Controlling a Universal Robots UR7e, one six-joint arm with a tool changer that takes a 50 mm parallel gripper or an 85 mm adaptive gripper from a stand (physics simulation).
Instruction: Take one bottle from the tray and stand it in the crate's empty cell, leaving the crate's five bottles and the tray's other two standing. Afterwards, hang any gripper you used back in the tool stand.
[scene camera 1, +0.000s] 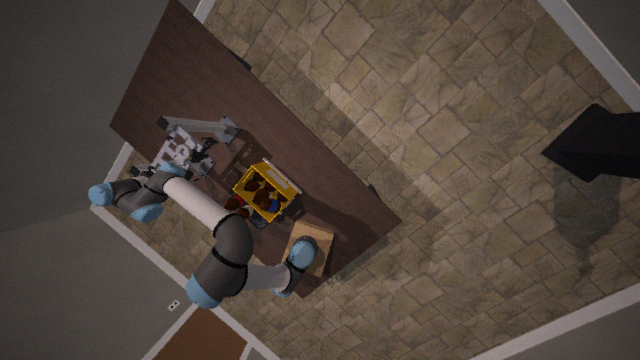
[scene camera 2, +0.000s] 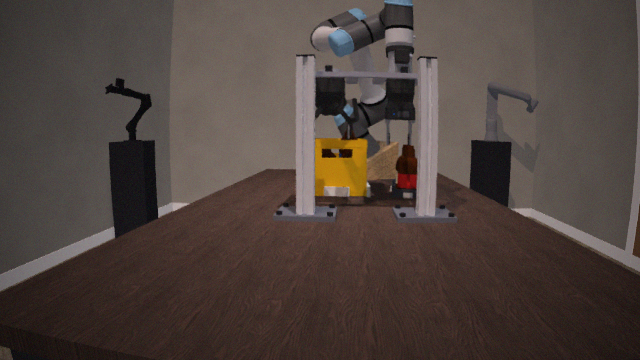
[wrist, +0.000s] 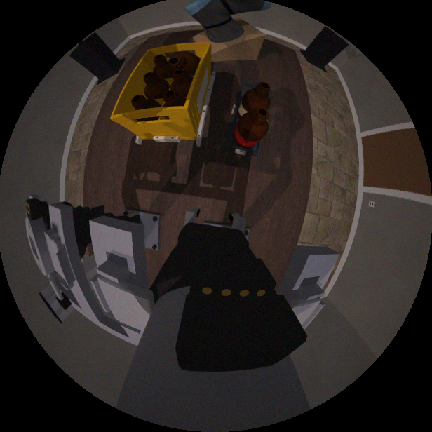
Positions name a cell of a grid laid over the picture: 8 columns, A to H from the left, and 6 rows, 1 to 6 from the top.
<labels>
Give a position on a red-labelled bottle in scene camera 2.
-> At F3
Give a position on a tool stand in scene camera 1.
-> At C3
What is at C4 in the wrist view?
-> A tool stand.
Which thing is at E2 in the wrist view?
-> A red-labelled bottle.
</labels>
